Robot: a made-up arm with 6 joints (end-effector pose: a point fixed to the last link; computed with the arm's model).
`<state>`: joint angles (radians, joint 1 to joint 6).
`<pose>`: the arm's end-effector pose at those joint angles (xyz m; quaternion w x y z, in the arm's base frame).
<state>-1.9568 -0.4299 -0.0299 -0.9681 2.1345 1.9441</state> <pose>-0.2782 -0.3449 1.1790 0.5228 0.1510 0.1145 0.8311</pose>
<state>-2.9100 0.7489 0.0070 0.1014 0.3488 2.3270</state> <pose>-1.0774 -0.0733 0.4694 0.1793 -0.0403 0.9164 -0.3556</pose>
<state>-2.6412 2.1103 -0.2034 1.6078 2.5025 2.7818</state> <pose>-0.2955 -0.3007 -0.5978 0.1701 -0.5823 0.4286 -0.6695</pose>
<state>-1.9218 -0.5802 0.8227 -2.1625 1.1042 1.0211</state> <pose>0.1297 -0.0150 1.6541 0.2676 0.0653 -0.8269 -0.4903</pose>
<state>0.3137 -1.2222 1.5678 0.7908 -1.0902 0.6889</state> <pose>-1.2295 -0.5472 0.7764 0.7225 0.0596 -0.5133 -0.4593</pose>
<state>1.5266 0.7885 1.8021 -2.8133 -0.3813 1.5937</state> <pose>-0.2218 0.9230 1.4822 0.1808 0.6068 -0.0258 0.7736</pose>
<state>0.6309 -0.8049 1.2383 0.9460 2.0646 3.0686</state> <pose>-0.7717 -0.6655 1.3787 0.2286 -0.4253 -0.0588 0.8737</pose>
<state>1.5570 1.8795 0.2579 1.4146 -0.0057 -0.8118</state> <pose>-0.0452 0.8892 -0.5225 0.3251 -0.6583 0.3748 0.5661</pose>
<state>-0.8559 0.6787 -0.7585 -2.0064 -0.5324 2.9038</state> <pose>0.3664 -0.1683 0.2492 0.8591 0.0059 0.5116 0.0133</pose>
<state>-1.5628 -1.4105 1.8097 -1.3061 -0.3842 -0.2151</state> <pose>-0.0481 1.3780 0.6765 0.6115 -0.5910 -0.3864 0.3570</pose>
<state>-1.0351 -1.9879 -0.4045 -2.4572 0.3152 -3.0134</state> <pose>-0.0263 0.4965 0.8447 0.5185 -0.4269 -0.3466 -0.6548</pose>
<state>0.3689 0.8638 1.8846 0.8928 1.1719 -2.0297</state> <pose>0.6778 0.1547 1.5660 0.4663 0.1698 -0.3178 0.8079</pose>
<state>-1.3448 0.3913 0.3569 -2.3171 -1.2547 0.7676</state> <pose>0.4199 -0.9282 0.9221 0.8148 0.4896 -0.2883 0.1155</pose>
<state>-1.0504 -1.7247 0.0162 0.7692 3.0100 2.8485</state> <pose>-0.5945 0.7719 0.8892 0.6295 -0.3796 0.6178 0.2792</pose>
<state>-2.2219 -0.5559 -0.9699 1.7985 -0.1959 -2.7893</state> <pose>-0.1740 -0.4119 0.9832 0.2335 0.3571 -0.3587 -0.8302</pose>
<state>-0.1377 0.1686 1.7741 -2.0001 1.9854 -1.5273</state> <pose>0.3836 0.0471 1.7335 0.6225 -0.4501 0.5420 -0.3406</pose>
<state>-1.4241 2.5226 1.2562 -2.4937 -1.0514 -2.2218</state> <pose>0.3443 -0.4863 -0.8703 0.7885 -0.3933 0.3457 -0.3225</pose>
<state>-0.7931 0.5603 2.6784 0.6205 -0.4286 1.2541</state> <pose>-0.1391 -0.0830 1.5516 0.1888 -0.5175 -0.2229 -0.8043</pose>
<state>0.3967 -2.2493 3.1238 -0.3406 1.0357 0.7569</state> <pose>-0.0516 -0.2220 -0.5723 0.9704 -0.2408 -0.0127 0.0141</pose>
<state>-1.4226 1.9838 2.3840 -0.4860 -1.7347 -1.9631</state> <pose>0.0251 -1.3914 0.2485 0.0290 -0.8861 0.0752 0.4564</pose>
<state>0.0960 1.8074 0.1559 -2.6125 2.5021 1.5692</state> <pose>0.4910 0.2350 -0.3779 0.1469 0.4976 -0.4622 0.7191</pose>
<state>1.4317 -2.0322 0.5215 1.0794 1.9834 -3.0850</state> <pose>-0.1489 -1.3147 0.2485 0.0246 0.3560 0.4764 -0.8035</pose>
